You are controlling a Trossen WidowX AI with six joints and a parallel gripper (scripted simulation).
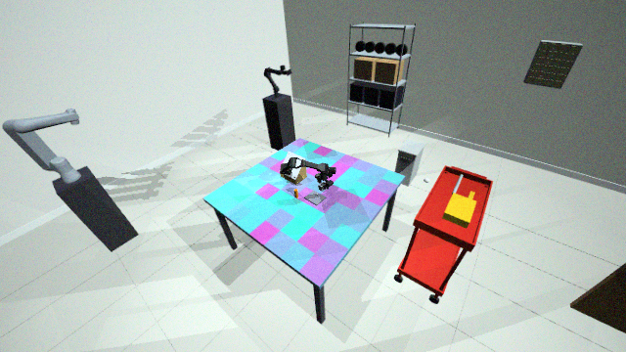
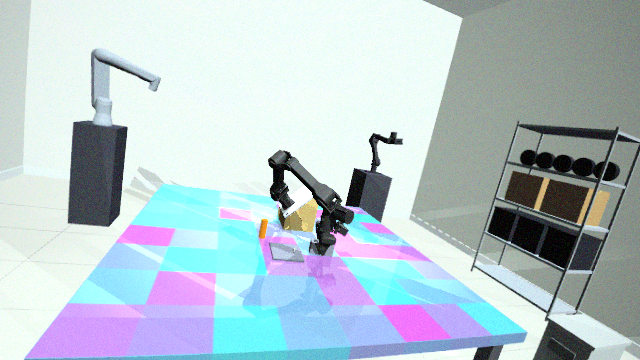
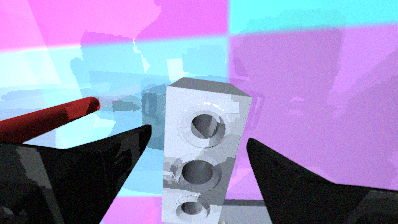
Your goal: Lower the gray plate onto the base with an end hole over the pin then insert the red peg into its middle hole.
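My gripper tip is now 3 cm below the gray plate. Round my gripper tip: short orange cylinder: 12 cm behind, 23 cm to the right, 3 cm above; then gray base: 2 cm ahead, 14 cm to the right; then red peg: 9 cm behind, 3 cm to the left, 3 cm above.
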